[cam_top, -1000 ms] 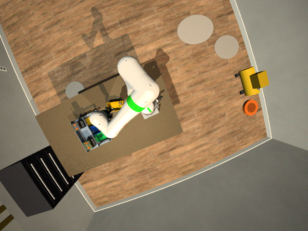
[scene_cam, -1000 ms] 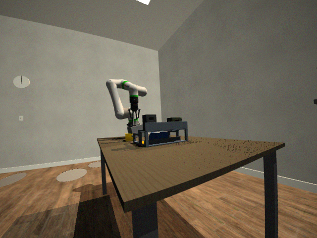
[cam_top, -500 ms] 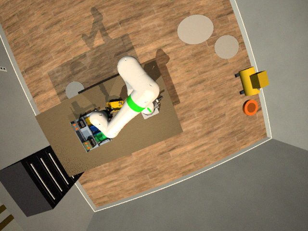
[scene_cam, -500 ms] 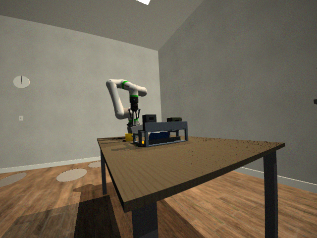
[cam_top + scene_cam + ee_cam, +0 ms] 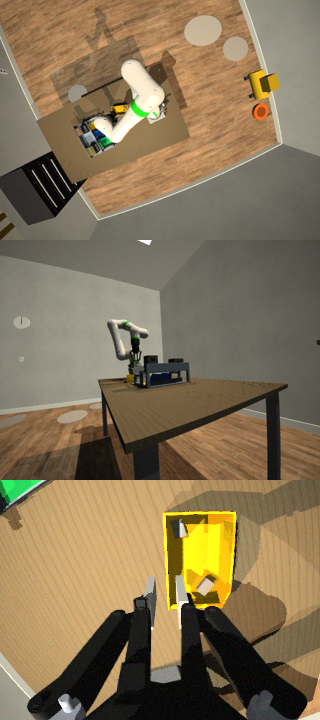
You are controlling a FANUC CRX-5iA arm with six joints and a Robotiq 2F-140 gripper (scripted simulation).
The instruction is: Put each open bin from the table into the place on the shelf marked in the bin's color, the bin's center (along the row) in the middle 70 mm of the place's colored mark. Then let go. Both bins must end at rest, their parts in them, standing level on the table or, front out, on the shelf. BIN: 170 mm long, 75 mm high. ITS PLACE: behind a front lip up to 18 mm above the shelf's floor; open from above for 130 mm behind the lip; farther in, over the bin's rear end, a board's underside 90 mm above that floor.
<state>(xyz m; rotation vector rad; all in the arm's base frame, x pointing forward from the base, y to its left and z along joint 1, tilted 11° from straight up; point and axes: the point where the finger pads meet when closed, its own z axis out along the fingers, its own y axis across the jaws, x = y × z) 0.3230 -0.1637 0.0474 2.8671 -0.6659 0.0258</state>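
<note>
Right now the yellow bin is 20 mm behind my hand, 40 mm to the right of it and 140 mm below it. Also, from my hand: blue bin (320 mm ahead, 50 mm to the left, 130 mm below); blue mark (320 mm ahead, 40 mm to the left, 170 mm below); yellow mark (300 mm ahead, 70 mm to the right, 170 mm below).
</note>
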